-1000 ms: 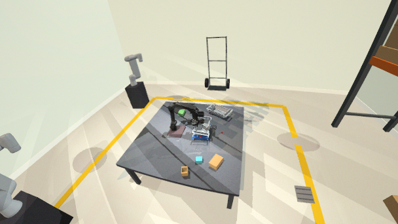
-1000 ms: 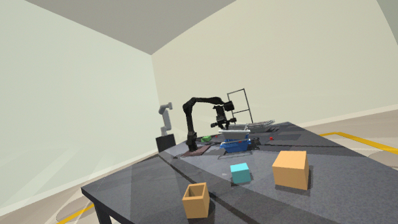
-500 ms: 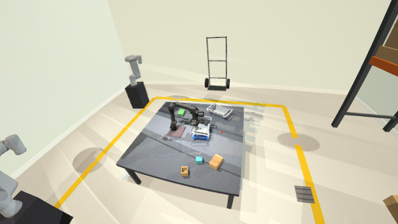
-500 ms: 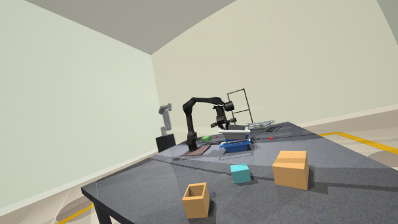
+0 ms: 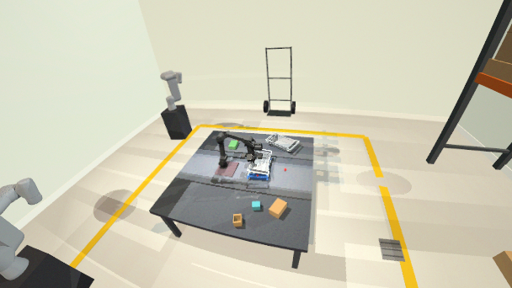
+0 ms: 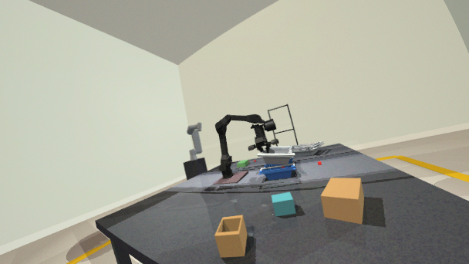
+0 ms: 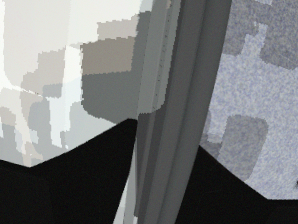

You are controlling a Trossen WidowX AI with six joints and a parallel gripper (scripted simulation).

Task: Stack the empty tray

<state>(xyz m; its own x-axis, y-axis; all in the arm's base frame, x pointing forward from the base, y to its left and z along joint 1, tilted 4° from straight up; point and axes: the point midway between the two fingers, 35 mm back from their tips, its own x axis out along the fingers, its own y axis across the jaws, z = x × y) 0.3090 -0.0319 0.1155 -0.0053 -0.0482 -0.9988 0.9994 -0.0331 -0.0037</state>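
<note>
Right now my gripper tip is 7 cm short of the grey tray and 2 cm below it. Round my gripper tip: red block 29 cm ahead, 2 cm to the left, 9 cm below; then teal cube 8 cm ahead, 41 cm to the right, 8 cm below; then green block 29 cm behind, 39 cm to the left, 8 cm below.
</note>
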